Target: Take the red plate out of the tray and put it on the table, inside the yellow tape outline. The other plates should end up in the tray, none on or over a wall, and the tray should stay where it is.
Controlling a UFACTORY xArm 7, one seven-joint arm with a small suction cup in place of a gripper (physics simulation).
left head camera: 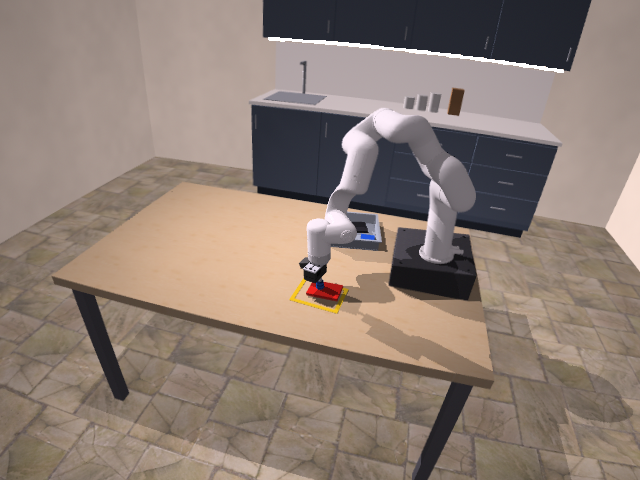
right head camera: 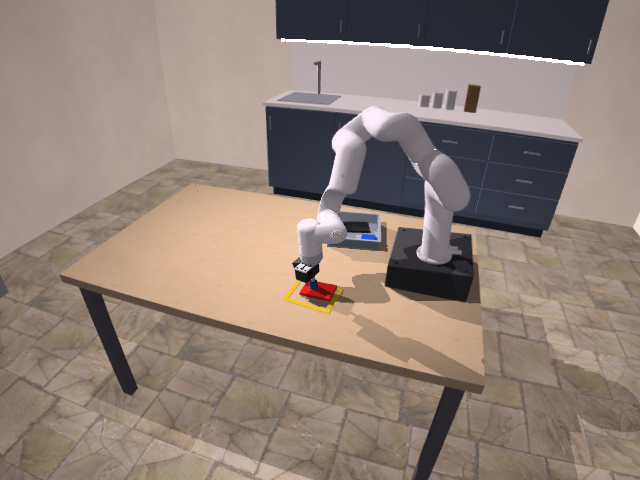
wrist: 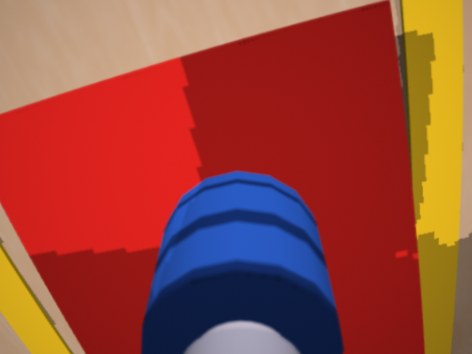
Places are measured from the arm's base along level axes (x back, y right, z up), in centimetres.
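Where they show: hand at its tool point: point(left head camera: 320, 289) point(right head camera: 314, 289) point(wrist: 241, 221); arm's base at its link origin: point(left head camera: 436, 254) point(right head camera: 434, 254).
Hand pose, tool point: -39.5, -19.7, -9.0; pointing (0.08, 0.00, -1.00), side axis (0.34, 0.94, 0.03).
Observation:
Each offset is from my tool point to the top centre of the thing, as dx, dy, dz. Level surfaces: height alone.
My suction cup point(left head camera: 320, 286) point(right head camera: 313, 286) point(wrist: 238, 182) is blue and sits against the top of the red plate {+1.7, -0.7, +1.6} point(left head camera: 326, 293) point(right head camera: 320, 293) point(wrist: 295, 120), shut on it. The plate is close to the table; a small gap beneath it cannot be ruled out. In the wrist view it lies between two sides of the yellow tape outline point(left head camera: 313, 305) point(right head camera: 306, 305) point(wrist: 447, 125). In the head views it covers part of the outline's back line. The grey tray {+6.7, +42.7, +3.8} point(left head camera: 369, 246) point(right head camera: 361, 244) stands farther back, holding a black plate {+6.3, +48.3, +0.0} point(left head camera: 360, 227) point(right head camera: 356, 227) and a blue plate {+13.5, +38.1, +0.0} point(left head camera: 367, 237) point(right head camera: 368, 237). The arm partly hides the tray.
The robot's black base block point(left head camera: 431, 281) point(right head camera: 426, 283) stands on the right of the wooden table {dz -1.3} point(left head camera: 206, 248) point(right head camera: 206, 248), right of the tray and outline. The arm arches above the tray. A kitchen counter point(left head camera: 361, 111) point(right head camera: 377, 108) stands behind the table.

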